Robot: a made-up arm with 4 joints. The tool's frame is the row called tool. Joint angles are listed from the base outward. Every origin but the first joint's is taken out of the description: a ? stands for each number. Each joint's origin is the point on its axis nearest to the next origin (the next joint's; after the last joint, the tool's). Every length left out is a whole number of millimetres.
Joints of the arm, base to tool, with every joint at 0 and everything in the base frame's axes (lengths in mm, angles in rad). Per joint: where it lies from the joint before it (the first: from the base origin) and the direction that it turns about. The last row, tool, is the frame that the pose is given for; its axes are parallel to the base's.
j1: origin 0 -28 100 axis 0 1 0
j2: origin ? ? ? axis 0 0 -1
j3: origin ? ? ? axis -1 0 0
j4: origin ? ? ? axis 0 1 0
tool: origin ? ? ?
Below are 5 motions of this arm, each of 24 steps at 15 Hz.
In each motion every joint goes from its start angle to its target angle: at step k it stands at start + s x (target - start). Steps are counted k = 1, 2, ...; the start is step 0. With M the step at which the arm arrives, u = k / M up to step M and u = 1 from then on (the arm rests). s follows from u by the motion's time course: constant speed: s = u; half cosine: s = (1 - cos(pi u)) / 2; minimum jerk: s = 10 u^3 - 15 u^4 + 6 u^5.
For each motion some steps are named. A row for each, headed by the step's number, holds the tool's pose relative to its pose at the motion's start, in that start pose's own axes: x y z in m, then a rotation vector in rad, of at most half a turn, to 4 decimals.
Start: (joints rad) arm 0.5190 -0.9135 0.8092 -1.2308
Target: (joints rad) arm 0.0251 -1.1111 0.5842 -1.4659
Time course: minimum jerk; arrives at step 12
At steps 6, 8, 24:
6: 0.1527 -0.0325 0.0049 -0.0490 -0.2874 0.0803
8: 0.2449 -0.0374 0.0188 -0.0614 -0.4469 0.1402
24: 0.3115 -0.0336 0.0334 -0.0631 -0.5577 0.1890

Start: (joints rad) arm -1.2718 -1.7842 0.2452 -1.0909
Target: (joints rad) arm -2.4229 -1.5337 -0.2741 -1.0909
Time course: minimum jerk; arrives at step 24
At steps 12, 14, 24:
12: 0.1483 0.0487 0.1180 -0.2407 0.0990 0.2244
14: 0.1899 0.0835 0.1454 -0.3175 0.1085 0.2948
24: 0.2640 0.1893 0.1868 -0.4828 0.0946 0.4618

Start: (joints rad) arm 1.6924 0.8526 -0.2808 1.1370
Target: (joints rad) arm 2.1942 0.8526 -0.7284 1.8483
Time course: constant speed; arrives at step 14
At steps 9, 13, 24:
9: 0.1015 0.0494 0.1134 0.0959 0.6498 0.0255
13: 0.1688 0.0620 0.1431 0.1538 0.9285 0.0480
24: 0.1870 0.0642 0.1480 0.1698 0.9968 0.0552

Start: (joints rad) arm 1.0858 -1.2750 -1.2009 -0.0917
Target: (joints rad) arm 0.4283 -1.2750 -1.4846 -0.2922
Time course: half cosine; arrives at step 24
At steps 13, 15, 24:
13: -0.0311 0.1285 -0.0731 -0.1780 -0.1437 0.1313
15: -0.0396 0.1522 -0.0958 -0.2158 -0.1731 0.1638
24: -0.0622 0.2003 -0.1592 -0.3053 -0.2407 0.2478

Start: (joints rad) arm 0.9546 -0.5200 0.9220 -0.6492
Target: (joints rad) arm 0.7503 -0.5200 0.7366 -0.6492
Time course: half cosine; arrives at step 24
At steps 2, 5, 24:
2: 0.0002 -0.0005 0.0012 -0.0003 -0.0018 -0.0028
5: 0.0010 -0.0027 0.0075 -0.0019 -0.0112 -0.0168
24: 0.0092 -0.0205 0.0737 -0.0126 -0.1197 -0.1546

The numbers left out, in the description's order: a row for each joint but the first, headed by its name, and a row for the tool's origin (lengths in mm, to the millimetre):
j2: 10 0 276
j3: 401 -314 0
j4: 0 -64 -117
tool: -183 0 22

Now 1 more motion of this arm.
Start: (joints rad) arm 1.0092 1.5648 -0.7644 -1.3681
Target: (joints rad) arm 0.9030 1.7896 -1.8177 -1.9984
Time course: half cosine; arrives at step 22
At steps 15, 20, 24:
15: 0.1117 0.1660 -0.0579 -0.1135 -0.6143 -0.9015
20: 0.1823 0.1827 -0.0624 -0.2020 -0.7673 -1.1463
24: 0.1896 0.1833 -0.0624 -0.2118 -0.7813 -1.1699

